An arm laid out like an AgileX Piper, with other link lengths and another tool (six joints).
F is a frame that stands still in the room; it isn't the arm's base.
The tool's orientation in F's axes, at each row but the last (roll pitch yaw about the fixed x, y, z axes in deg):
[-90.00, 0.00, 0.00]
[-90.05, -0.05, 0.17]
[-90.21, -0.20, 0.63]
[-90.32, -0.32, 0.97]
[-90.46, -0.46, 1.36]
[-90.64, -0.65, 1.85]
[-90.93, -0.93, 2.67]
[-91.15, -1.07, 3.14]
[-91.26, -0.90, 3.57]
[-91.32, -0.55, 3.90]
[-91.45, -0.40, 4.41]
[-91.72, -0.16, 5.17]
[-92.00, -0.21, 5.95]
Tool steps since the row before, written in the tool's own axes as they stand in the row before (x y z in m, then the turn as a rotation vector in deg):
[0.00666, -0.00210, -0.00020, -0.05, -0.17, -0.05]
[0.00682, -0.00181, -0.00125, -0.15, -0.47, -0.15]
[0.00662, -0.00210, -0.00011, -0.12, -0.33, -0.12]
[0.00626, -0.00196, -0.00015, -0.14, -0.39, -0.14]
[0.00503, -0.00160, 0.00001, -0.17, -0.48, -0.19]
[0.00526, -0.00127, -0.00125, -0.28, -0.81, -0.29]
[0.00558, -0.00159, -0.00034, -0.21, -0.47, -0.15]
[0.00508, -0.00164, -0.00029, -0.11, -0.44, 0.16]
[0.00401, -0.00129, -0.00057, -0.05, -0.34, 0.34]
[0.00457, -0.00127, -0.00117, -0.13, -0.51, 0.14]
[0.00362, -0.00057, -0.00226, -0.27, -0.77, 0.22]
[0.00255, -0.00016, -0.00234, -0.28, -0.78, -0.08]
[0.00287, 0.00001, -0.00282, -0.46, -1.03, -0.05]
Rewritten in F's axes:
[0.00666, -0.00020, 0.00210, -0.05, -0.05, 0.17]
[0.00682, -0.00123, 0.00182, -0.15, -0.15, 0.47]
[0.00661, -0.00003, 0.00212, -0.12, -0.12, 0.33]
[0.00625, -0.00003, 0.00200, -0.14, -0.14, 0.39]
[0.00502, 0.00014, 0.00164, -0.17, -0.19, 0.48]
[0.00528, -0.00107, 0.00134, -0.28, -0.29, 0.81]
[0.00556, -0.00006, 0.00169, -0.21, -0.15, 0.47]
[0.00505, 0.00002, 0.00174, -0.13, 0.16, 0.43]
[0.00402, -0.00029, 0.00137, -0.08, 0.34, 0.33]
[0.00462, -0.00083, 0.00134, -0.14, 0.14, 0.51]
[0.00378, -0.00196, 0.00065, -0.29, 0.22, 0.76]
[0.00275, -0.00209, 0.00024, -0.28, -0.08, 0.78]
[0.00315, -0.00251, 0.00010, -0.46, -0.06, 1.03]

